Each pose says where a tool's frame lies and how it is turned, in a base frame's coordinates. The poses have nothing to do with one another.
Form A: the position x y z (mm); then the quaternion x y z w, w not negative.
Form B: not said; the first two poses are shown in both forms.
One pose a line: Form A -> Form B
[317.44, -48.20, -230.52, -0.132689, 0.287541, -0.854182, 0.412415] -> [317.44, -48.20, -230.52, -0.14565, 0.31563, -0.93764, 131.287]
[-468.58, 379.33, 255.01, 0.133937, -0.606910, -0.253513, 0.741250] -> [-468.58, 379.33, 255.01, 0.19954, -0.90418, -0.37769, 84.324]
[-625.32, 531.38, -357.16, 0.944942, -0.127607, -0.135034, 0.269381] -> [-625.32, 531.38, -357.16, 0.98121, -0.13251, -0.14022, 148.745]
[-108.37, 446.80, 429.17, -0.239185, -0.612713, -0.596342, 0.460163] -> [-108.37, 446.80, 429.17, -0.26940, -0.69012, -0.67168, 125.205]
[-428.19, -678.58, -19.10, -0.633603, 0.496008, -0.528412, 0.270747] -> [-428.19, -678.58, -19.10, -0.65819, 0.51525, -0.54891, 148.583]
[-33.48, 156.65, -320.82, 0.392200, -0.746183, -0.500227, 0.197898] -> [-33.48, 156.65, -320.82, 0.40011, -0.76124, -0.51032, 157.172]
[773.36, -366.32, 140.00, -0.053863, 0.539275, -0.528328, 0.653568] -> [773.36, -366.32, 140.00, -0.07117, 0.71251, -0.69805, 98.378]
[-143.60, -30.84, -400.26, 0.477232, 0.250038, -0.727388, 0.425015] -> [-143.60, -30.84, -400.26, 0.52722, 0.27623, -0.80358, 129.697]
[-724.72, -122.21, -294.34, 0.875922, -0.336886, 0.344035, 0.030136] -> [-724.72, -122.21, -294.34, 0.87632, -0.33704, 0.34419, 176.546]
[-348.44, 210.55, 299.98, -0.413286, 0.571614, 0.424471, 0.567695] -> [-348.44, 210.55, 299.98, -0.50202, 0.69435, 0.51561, 110.821]
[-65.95, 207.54, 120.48, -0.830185, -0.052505, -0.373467, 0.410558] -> [-65.95, 207.54, 120.48, -0.91046, -0.05758, -0.40958, 131.520]
